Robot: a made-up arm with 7 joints. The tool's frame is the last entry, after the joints. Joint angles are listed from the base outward. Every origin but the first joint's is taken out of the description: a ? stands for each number. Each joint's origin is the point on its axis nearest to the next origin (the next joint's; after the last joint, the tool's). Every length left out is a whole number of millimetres.
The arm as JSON. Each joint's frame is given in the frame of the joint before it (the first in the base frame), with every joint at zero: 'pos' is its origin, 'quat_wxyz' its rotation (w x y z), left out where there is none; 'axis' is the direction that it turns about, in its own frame. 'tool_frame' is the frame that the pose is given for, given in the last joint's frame.
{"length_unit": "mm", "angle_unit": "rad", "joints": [
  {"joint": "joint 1", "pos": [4.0, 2.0, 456.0], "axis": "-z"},
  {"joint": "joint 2", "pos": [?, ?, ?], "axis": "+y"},
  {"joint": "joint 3", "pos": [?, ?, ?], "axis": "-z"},
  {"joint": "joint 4", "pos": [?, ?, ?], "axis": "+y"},
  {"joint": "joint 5", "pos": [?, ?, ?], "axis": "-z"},
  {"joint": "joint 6", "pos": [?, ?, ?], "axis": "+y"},
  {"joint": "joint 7", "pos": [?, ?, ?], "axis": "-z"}
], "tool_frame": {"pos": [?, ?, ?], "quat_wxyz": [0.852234, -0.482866, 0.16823, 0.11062]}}
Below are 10 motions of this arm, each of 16 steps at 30 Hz.
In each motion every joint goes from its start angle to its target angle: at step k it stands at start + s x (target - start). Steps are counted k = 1, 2, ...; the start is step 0. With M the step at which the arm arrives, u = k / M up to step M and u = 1 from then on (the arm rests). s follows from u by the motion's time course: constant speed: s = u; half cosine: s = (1 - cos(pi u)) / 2; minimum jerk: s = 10 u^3 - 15 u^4 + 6 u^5.
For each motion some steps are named. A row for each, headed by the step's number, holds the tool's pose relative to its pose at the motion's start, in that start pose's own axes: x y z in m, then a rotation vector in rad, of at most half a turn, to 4 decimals.
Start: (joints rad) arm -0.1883 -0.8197 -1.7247 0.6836 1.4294 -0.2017 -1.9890
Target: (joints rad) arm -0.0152 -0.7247 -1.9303 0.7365 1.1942 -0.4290 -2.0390
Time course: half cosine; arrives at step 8
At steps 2, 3, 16:
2: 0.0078 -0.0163 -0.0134 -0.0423 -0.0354 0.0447
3: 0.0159 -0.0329 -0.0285 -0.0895 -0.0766 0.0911
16: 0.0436 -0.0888 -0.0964 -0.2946 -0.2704 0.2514

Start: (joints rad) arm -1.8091 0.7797 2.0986 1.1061 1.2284 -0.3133 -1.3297
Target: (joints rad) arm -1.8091 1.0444 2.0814 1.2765 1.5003 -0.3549 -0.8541
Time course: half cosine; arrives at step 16
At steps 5, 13, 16:
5: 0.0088 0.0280 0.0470 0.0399 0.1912 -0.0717
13: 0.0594 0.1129 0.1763 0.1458 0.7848 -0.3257
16: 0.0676 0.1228 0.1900 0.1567 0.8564 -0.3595

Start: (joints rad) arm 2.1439 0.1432 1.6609 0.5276 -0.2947 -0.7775 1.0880
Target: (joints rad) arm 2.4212 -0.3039 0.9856 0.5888 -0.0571 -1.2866 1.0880
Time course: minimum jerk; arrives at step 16
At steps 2, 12, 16:
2: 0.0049 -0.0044 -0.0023 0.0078 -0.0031 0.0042
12: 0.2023 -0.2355 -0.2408 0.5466 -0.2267 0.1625
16: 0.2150 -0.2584 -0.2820 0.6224 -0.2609 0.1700

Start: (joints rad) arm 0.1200 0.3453 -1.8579 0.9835 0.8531 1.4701 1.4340
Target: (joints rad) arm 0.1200 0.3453 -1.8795 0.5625 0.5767 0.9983 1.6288
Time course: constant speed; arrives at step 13
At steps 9, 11, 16:
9: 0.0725 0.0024 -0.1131 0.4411 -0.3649 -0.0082
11: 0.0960 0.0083 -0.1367 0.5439 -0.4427 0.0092
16: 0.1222 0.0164 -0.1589 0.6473 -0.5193 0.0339

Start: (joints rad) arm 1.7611 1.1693 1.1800 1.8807 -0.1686 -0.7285 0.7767
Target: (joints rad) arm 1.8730 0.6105 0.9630 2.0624 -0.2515 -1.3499 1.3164
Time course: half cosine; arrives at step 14
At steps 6, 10, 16:
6: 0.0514 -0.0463 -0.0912 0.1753 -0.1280 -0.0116
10: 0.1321 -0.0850 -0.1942 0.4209 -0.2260 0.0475
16: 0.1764 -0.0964 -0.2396 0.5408 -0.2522 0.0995

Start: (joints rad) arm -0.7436 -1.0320 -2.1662 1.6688 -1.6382 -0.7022 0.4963
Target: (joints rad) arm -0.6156 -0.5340 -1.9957 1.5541 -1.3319 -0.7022 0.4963
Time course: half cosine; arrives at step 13
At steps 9, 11, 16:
9: -0.3400 -0.0398 -0.1310 -0.0722 -0.3074 -0.0461
11: -0.4017 -0.0568 -0.1765 -0.0722 -0.3722 -0.0622
16: -0.4230 -0.0636 -0.1944 -0.0709 -0.3956 -0.0684

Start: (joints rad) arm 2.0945 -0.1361 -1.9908 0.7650 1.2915 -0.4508 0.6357
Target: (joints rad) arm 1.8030 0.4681 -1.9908 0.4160 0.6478 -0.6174 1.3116
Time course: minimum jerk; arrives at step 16
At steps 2, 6, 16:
2: 0.0089 -0.0033 -0.0055 0.0141 -0.0029 0.0114
6: 0.1651 -0.0341 -0.0876 0.2351 -0.0319 0.2104
16: 0.6513 0.1154 -0.2043 0.7136 0.0748 0.9085

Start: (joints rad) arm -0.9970 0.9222 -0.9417 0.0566 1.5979 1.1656 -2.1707
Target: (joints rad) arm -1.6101 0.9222 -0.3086 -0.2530 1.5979 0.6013 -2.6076
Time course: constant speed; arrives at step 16
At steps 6, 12, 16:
6: 0.1623 0.0762 -0.0080 -0.3212 0.1067 0.1226
12: 0.3247 0.1974 -0.0523 -0.6383 0.2472 0.3234
16: 0.4240 0.3009 -0.1068 -0.8395 0.3572 0.4971

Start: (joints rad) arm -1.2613 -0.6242 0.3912 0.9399 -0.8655 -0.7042 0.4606
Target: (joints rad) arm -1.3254 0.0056 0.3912 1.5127 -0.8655 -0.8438 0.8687
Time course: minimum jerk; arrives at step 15
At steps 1, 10, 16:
1: 0.0024 -0.0007 0.0001 0.0014 0.0032 0.0008
10: 0.6451 -0.0585 -0.1706 0.3029 1.0279 0.1802
16: 0.7713 -0.0302 -0.2726 0.3372 1.3199 0.2085

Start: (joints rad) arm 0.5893 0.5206 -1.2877 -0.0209 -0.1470 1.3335 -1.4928
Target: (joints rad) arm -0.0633 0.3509 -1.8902 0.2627 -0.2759 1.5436 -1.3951
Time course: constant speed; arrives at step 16
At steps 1, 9, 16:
1: 0.0145 -0.0373 0.0065 0.0399 0.0257 0.0825
9: 0.2137 -0.2757 0.0109 0.3643 0.2810 0.7315
16: 0.4508 -0.3485 -0.0507 0.6326 0.5863 1.2804

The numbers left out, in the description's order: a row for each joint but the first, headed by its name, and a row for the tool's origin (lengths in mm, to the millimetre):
joint 2: 7.0 10.0 0.0
joint 3: -12.0 0.0 649.0
joint 4: -6.0 -27.0 0.0
joint 5: -6.0 0.0 372.0
joint 6: 10.0 -1.0 0.0
joint 7: 15.0 0.0 166.0
tool: -16.0 22.0 0.0

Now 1 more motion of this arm.
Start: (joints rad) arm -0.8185 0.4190 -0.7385 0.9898 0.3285 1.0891 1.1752
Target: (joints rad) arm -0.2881 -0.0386 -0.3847 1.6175 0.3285 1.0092 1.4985
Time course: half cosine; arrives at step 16
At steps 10, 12, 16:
10: 0.2679 0.1204 0.0955 -0.0613 0.2712 0.4594
12: 0.3161 0.1674 0.1283 -0.1115 0.3097 0.5629
16: 0.3515 0.2146 0.1611 -0.1653 0.3338 0.6525

